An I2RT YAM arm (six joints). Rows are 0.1 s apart.
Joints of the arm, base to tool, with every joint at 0 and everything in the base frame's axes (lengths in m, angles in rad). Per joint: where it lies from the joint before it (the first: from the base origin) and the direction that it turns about. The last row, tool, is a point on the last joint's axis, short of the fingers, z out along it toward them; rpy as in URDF.
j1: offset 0 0 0.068 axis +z
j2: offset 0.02 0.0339 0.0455 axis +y
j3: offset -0.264 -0.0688 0 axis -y
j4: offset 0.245 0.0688 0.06 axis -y
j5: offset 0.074 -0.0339 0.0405 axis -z
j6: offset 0.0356 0 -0.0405 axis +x
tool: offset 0 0 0 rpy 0 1.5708 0
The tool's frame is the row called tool.
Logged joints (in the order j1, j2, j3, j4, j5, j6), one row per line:
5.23, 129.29, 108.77, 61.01, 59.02, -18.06
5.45, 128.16, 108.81, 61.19, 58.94, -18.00
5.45, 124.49, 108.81, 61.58, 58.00, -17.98
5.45, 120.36, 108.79, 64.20, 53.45, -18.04
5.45, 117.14, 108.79, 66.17, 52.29, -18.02
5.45, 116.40, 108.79, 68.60, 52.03, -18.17
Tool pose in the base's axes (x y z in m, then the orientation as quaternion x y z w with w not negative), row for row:
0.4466, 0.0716, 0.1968, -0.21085, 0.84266, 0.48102, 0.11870
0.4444, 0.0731, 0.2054, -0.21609, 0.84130, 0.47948, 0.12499
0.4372, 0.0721, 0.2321, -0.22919, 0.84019, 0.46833, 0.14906
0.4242, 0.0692, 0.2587, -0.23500, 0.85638, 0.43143, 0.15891
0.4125, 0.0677, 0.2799, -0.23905, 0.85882, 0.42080, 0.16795
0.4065, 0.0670, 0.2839, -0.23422, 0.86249, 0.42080, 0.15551
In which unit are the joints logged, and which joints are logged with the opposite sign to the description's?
The joints are logged in degrees. Opposite sign: j4, j5.
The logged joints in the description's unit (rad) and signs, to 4 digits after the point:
0.0913, 2.2565, 1.8984, -1.0648, -1.0301, -0.3152
0.0951, 2.2368, 1.8991, -1.0680, -1.0287, -0.3142
0.0951, 2.1728, 1.8991, -1.0748, -1.0123, -0.3138
0.0951, 2.1007, 1.8987, -1.1205, -0.9329, -0.3149
0.0951, 2.0445, 1.8987, -1.1549, -0.9126, -0.3145
0.0951, 2.0316, 1.8987, -1.1973, -0.9081, -0.3171

